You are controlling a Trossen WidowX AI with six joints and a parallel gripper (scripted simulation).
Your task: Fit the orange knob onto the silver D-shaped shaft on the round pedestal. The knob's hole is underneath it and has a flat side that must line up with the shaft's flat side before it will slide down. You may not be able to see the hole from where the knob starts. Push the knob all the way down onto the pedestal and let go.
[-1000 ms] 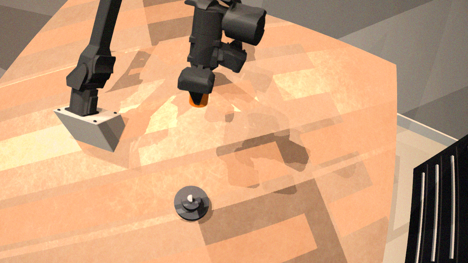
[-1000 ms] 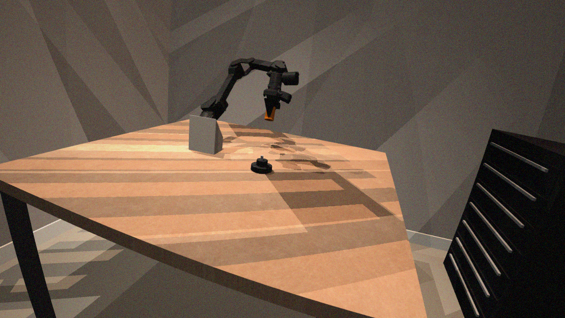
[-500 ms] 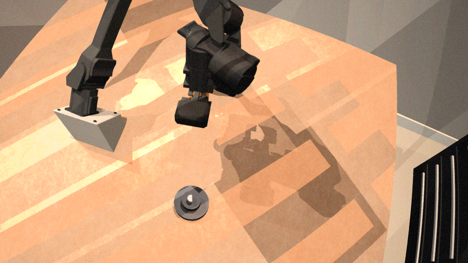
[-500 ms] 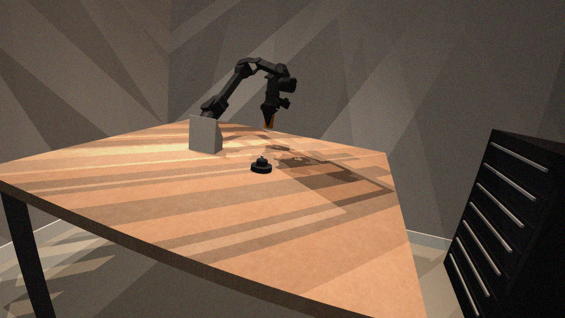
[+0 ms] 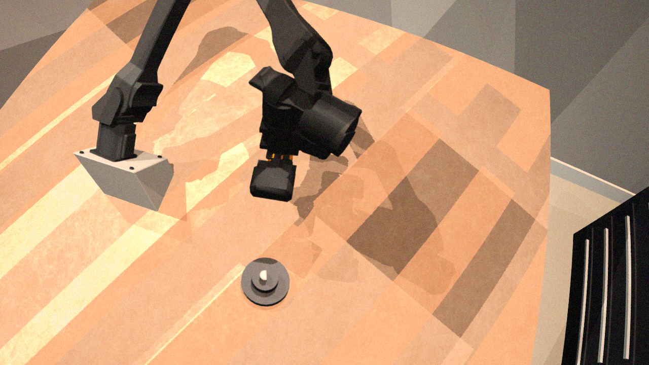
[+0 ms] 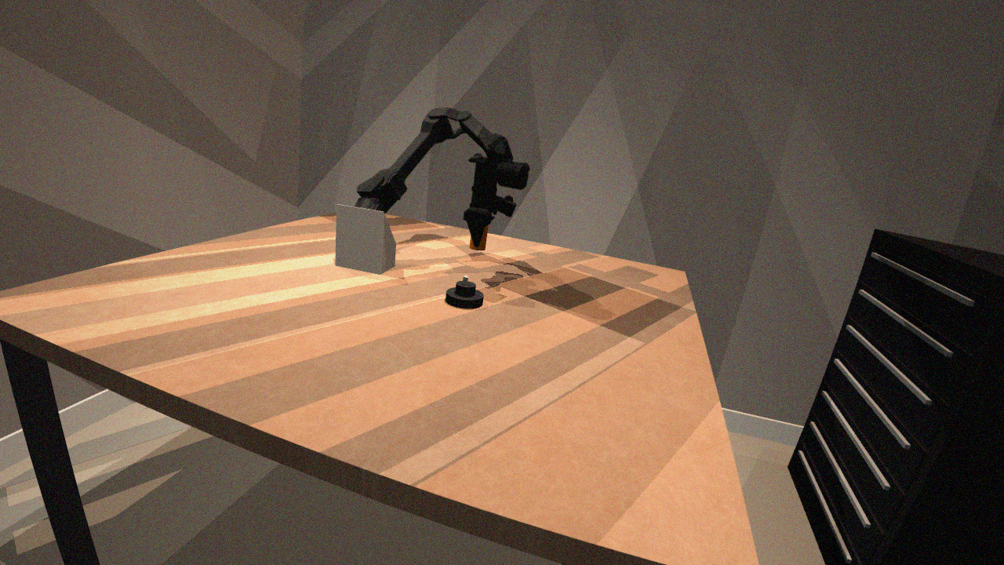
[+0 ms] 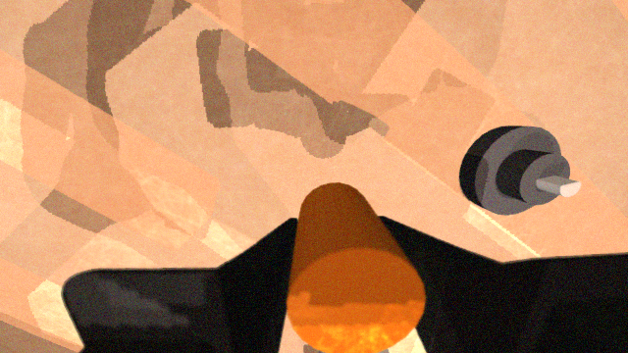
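Right now the round pedestal is 5 cm ahead of my gripper tip, 17 cm to the right of it and 6 cm below it. Round my gripper tip: orange knob: 3 cm above.
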